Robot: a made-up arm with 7 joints. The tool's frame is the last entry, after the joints. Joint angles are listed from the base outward. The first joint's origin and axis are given. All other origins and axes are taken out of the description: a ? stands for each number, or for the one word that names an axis. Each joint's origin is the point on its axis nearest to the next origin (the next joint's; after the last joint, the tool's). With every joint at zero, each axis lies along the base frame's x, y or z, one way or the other. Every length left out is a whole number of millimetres.
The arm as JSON. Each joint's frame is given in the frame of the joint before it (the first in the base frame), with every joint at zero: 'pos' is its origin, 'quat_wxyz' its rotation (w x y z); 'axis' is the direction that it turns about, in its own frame. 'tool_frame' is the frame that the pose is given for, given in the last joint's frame.
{
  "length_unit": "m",
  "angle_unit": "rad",
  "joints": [
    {
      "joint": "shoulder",
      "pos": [
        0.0,
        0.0,
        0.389
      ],
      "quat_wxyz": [
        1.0,
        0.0,
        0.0,
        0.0
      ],
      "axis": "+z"
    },
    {
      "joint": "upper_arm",
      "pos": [
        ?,
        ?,
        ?
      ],
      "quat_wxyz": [
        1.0,
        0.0,
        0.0,
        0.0
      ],
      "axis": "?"
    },
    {
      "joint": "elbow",
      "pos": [
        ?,
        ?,
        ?
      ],
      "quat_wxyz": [
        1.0,
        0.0,
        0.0,
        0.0
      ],
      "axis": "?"
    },
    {
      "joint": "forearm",
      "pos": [
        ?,
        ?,
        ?
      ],
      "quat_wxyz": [
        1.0,
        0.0,
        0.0,
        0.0
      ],
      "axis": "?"
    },
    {
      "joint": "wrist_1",
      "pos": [
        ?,
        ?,
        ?
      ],
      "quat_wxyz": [
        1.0,
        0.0,
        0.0,
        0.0
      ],
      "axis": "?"
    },
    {
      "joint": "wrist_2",
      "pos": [
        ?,
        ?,
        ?
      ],
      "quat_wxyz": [
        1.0,
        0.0,
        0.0,
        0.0
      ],
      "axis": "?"
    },
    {
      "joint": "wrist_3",
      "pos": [
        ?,
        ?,
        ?
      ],
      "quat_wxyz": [
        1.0,
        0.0,
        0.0,
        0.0
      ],
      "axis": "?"
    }
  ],
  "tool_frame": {
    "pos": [
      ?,
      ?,
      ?
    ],
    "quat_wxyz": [
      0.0,
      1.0,
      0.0,
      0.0
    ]
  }
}
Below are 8 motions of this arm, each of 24 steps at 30 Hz.
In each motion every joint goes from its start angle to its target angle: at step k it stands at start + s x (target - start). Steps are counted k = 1, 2, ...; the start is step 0. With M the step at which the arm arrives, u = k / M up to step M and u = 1 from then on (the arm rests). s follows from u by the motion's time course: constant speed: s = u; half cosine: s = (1 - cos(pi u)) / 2; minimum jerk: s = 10 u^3 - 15 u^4 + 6 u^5.
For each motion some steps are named. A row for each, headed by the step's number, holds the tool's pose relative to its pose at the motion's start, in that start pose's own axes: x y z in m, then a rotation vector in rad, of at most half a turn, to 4 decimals.
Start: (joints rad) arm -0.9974 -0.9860 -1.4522 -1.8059 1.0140 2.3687 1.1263
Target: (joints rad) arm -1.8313 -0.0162 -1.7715 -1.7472 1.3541 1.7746 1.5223
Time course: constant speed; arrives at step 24
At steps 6, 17, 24:
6: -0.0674 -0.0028 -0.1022 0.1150 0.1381 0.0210
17: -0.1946 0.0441 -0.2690 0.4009 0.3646 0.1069
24: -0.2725 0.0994 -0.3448 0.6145 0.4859 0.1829

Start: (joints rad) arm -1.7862 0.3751 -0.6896 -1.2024 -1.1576 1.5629 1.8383
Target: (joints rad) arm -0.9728 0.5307 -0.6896 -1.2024 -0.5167 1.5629 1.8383
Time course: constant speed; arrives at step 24
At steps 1, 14, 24:
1: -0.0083 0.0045 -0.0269 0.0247 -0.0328 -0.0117
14: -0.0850 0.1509 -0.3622 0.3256 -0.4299 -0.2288
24: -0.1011 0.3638 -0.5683 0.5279 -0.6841 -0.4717

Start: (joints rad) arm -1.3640 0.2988 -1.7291 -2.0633 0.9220 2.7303 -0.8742
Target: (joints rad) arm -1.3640 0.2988 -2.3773 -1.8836 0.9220 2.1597 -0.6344
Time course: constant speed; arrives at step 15
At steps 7, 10, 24:
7: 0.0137 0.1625 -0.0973 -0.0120 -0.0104 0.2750
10: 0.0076 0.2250 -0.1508 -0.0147 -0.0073 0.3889
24: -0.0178 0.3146 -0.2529 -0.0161 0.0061 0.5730

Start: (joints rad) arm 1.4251 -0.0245 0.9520 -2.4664 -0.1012 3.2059 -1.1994
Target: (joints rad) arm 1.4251 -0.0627 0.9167 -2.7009 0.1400 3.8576 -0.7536
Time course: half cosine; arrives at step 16
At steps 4, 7, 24:
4: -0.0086 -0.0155 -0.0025 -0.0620 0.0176 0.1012
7: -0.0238 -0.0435 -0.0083 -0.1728 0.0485 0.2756
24: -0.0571 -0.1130 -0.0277 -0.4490 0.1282 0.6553

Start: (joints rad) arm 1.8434 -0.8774 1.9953 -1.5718 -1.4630 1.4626 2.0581
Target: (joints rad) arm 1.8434 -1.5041 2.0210 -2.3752 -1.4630 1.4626 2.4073
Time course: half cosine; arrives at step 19
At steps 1, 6, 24:
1: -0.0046 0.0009 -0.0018 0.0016 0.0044 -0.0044
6: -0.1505 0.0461 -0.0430 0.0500 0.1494 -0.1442
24: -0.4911 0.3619 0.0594 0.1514 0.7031 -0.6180

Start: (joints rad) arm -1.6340 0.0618 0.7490 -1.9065 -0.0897 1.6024 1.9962
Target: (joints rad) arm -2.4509 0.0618 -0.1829 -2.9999 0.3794 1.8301 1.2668
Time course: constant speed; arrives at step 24
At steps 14, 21, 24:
14: 0.4738 0.0991 0.4687 -0.5691 -0.6850 0.5282
21: 0.4732 0.3208 0.6471 -0.6142 -1.2045 0.8295
24: 0.4189 0.4014 0.6915 -0.5729 -1.4370 0.9670

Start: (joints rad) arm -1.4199 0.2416 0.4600 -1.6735 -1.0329 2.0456 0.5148
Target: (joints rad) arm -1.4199 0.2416 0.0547 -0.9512 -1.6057 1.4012 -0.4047
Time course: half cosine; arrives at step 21
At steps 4, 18, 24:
4: 0.0131 0.0402 0.0007 -0.0910 -0.0159 -0.0354
18: 0.0009 0.4466 -0.0891 -0.7883 -0.6802 -0.1227
24: -0.0072 0.4667 -0.1005 -0.8054 -0.7370 -0.1087

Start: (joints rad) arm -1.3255 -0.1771 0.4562 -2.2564 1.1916 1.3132 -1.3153
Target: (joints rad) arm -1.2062 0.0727 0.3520 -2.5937 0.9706 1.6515 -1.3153
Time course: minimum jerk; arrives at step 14
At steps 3, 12, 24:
3: -0.0149 0.0149 0.0027 -0.0032 0.0000 0.0344
12: -0.2274 0.1489 0.0804 -0.0174 -0.1108 0.4559
24: -0.2330 0.1506 0.0831 -0.0170 -0.1161 0.4656

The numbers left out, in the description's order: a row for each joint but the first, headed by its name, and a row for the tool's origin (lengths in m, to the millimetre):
upper_arm: xyz 0.0 0.0 0.0, axis +y
elbow: xyz 0.0 0.0 0.419, axis +z
forearm: xyz 0.081 0.0 0.0, axis -y
wrist_1: xyz -0.112 0.0 0.522, axis +z
wrist_2: xyz 0.0 0.0 0.0, axis -y
wrist_3: xyz 0.056 0.0 0.0, axis -z
tool: xyz 0.0 0.0 0.0

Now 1 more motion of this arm.
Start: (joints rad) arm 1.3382 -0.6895 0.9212 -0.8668 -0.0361 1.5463 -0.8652
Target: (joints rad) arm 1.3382 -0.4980 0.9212 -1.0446 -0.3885 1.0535 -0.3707
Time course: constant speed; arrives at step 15
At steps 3, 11, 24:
3: -0.0114 0.0252 0.0483 0.0842 -0.1420 0.1172
11: -0.0506 0.0751 0.1797 0.2470 -0.5575 0.4162
24: -0.0741 0.0905 0.2449 0.2902 -0.7839 0.5515

